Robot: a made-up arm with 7 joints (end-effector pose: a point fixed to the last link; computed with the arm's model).
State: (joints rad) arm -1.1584 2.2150 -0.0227 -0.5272 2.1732 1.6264 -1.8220
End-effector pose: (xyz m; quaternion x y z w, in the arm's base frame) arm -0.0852 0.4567 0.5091 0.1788 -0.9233 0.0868 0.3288
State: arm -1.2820 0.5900 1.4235 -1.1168 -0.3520 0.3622 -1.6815
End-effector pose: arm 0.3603 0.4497 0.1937 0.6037 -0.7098 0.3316 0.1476
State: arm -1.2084 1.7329 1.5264 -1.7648 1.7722 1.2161 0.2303
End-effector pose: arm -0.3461 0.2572 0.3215 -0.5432 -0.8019 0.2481 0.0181
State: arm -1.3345 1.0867 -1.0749 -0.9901 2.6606 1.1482 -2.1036
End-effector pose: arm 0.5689 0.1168 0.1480 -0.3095 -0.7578 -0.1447 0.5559
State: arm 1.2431 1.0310 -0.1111 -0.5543 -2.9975 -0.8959 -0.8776
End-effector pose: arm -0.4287 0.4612 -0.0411 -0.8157 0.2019 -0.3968 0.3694
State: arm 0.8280 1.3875 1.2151 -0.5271 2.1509 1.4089 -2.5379
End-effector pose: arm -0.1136 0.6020 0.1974 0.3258 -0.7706 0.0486 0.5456
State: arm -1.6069 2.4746 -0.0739 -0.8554 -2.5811 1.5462 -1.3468
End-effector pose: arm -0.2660 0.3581 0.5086 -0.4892 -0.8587 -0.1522 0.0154
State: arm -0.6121 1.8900 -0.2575 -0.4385 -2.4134 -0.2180 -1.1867
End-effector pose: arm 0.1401 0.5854 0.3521 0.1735 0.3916 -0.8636 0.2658
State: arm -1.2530 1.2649 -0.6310 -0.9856 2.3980 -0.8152 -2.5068
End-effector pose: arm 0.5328 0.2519 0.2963 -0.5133 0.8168 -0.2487 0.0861
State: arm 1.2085 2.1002 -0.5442 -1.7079 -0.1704 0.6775 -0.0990
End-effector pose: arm -0.0880 0.4033 -0.1199 0.3873 -0.2294 -0.6079 0.6541
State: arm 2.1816 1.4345 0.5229 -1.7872 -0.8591 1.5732 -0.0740
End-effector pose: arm -0.1672 0.3885 -0.0458 0.6878 -0.1323 -0.6668 0.2544
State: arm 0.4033 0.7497 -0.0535 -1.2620 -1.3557 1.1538 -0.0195
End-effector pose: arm 0.1478 0.3052 -0.3233 0.8015 -0.4316 -0.3145 0.2690
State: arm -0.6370 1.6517 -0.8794 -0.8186 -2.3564 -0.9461 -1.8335
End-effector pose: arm 0.3445 0.5324 0.0768 0.5199 -0.3327 0.7868 0.0029
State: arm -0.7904 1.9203 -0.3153 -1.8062 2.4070 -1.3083 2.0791
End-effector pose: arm 0.3379 0.2043 0.3660 -0.8945 0.2627 0.3113 0.1842
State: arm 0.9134 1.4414 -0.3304 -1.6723 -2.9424 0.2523 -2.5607
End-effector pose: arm -0.0088 0.3166 -0.2353 0.2218 -0.5003 0.3258 0.7710
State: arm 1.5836 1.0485 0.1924 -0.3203 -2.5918 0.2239 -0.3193
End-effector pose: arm -0.4954 0.4251 0.2054 -0.3336 0.2611 -0.7472 0.5121
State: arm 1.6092 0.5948 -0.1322 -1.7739 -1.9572 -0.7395 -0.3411
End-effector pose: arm -0.3111 0.1138 -0.2233 -0.3053 -0.4759 -0.4882 0.6648
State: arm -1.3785 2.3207 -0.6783 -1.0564 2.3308 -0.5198 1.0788
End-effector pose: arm 0.0276 0.4312 0.5378 0.7370 0.3775 -0.5351 0.1673
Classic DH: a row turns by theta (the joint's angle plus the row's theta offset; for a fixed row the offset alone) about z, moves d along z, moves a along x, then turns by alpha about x. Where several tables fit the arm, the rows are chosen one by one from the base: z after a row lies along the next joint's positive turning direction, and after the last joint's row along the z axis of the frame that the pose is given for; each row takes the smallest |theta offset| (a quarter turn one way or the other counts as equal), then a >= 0, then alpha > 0; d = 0 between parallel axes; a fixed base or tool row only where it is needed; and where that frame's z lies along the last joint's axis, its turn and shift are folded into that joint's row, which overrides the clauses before.
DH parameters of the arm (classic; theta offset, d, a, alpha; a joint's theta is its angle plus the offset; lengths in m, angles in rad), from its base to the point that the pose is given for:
base (fixed): 0 0.1265 -0.0102 -1.2217
joint 1: 1.5708 0.0057 0.0085 1.5708
joint 2: 1.2217 -0.0329 -0.0139 -1.5708
joint 3: -1.5708 -0.2749 0.0587 -1.5708
joint 4: 0 0.003 -0.0367 1.5708
joint 5: 0 -0.3462 0.0176 -1.5708
joint 6: 0 0.0031 0.0003 1.5708
joint 7: 0.0316 -0.0249 0.0085 0.9724
tool (fixed): 0.9701 0.0221 0 0

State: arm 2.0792 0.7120 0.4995 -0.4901 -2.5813 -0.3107 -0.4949
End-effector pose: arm -0.5575 0.2175 0.3909 -0.4664 0.3186 -0.3860 0.7294
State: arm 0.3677 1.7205 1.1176 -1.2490 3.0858 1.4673 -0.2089
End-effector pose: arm 0.1832 0.3989 0.4628 -0.4125 -0.3435 0.4464 0.7159
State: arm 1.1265 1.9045 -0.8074 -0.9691 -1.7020 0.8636 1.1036
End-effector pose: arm -0.1909 0.5863 0.0235 0.2738 -0.3961 -0.7387 0.4717
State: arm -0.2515 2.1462 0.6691 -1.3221 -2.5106 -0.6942 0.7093
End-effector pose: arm 0.1808 0.2368 0.5808 -0.7422 0.2828 0.6075 0.0073
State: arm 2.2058 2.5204 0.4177 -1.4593 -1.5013 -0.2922 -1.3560
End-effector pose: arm 0.0410 0.3657 -0.2393 0.6880 0.0466 0.6905 0.2185
